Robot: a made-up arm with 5 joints.
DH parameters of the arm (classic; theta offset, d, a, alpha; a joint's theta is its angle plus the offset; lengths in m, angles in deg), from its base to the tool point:
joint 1: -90 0.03 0.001 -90
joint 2: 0 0.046 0.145 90
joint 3: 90 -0.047 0.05 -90
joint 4: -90 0.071 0.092 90
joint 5: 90 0.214 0.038 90
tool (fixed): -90 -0.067 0 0
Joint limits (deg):
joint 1: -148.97..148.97
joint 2: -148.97..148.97
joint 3: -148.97..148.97
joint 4: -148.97..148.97
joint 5: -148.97..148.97
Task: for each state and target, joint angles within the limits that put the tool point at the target. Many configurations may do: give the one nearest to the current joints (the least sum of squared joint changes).
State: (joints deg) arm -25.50 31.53 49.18 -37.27 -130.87
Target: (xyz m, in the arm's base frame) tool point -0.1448 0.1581 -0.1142
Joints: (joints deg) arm -71.49 38.54 29.56 -39.25 -121.11
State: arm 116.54 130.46 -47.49 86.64 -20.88
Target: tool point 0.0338 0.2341 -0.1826
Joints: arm 100.73 116.45 -53.14 94.42 -26.96
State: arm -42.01 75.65 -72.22 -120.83 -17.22
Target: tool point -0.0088 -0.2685 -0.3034
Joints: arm -57.81 33.24 -73.33 -145.44 -12.30
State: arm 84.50 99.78 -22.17 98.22 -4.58
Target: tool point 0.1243 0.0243 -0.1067
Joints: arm 67.76 123.91 -10.76 73.42 13.08
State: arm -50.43 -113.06 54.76 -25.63 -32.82
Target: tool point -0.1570 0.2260 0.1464
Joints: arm 1.72 -148.97 70.81 -5.66 -57.59
